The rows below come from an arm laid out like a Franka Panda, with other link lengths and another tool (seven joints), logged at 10 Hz.
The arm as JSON. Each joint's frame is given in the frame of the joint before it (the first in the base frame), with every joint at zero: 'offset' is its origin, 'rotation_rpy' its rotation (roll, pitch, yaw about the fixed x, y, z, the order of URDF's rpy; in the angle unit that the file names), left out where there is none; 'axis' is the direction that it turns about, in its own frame. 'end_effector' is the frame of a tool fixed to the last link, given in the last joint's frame.
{
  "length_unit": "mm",
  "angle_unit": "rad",
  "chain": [
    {
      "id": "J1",
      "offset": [
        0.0,
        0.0,
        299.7
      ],
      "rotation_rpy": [
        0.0,
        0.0,
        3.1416
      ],
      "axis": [
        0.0,
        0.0,
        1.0
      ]
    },
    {
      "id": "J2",
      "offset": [
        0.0,
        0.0,
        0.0
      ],
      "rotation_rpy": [
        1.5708,
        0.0,
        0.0
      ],
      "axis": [
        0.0,
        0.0,
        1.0
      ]
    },
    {
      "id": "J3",
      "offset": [
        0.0,
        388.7,
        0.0
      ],
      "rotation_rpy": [
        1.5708,
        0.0,
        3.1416
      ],
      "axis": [
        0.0,
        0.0,
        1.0
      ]
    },
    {
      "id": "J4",
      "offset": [
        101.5,
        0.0,
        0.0
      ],
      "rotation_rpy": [
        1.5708,
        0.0,
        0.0
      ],
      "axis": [
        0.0,
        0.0,
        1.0
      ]
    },
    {
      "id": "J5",
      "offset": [
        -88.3,
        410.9,
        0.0
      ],
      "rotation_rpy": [
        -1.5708,
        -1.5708,
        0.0
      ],
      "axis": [
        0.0,
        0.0,
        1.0
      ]
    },
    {
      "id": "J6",
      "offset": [
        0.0,
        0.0,
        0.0
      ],
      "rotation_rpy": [
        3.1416,
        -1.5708,
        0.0
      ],
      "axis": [
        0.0,
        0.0,
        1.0
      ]
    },
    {
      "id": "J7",
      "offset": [
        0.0,
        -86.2,
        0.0
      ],
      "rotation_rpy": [
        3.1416,
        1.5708,
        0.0
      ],
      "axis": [
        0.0,
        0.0,
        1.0
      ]
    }
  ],
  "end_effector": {
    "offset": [
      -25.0,
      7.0,
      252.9
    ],
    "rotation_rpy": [
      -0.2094,
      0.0,
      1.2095
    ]
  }
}
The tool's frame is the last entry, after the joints.
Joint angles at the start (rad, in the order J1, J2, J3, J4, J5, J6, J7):
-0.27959 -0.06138 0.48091 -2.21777 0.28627 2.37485 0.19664
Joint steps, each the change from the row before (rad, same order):
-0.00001 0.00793 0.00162 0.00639 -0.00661 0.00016 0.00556
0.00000 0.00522 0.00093 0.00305 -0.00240 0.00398 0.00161
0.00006 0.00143 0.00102 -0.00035 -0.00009 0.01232 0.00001
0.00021 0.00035 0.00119 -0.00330 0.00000 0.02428 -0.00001
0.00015 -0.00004 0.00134 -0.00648 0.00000 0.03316 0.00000
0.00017 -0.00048 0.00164 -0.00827 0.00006 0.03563 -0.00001
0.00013 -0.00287 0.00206 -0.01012 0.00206 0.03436 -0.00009
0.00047 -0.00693 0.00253 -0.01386 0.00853 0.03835 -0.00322
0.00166 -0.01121 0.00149 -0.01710 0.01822 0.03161 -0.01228
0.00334 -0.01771 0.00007 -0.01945 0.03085 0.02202 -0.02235
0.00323 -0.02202 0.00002 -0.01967 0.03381 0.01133 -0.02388
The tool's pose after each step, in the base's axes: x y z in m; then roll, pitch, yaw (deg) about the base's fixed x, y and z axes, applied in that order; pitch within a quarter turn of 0, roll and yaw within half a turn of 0. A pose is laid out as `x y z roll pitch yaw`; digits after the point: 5 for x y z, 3 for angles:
0.59683 0.12874 0.30494 178.167 -12.776 9.327
0.59881 0.12922 0.30424 178.180 -12.887 9.324
0.60139 0.12961 0.30493 178.127 -13.478 9.255
0.60553 0.12971 0.30631 177.965 -14.623 9.085
0.61038 0.12940 0.30759 177.732 -16.101 8.836
0.61494 0.12903 0.30868 177.472 -17.639 8.588
0.61830 0.12887 0.31005 177.253 -19.123 8.308
0.62078 0.12916 0.31243 177.145 -20.841 7.937
0.62048 0.12981 0.31447 177.220 -22.277 7.713
0.61716 0.13107 0.31727 177.538 -23.449 7.579
0.61150 0.13241 0.32043 177.900 -24.259 7.491

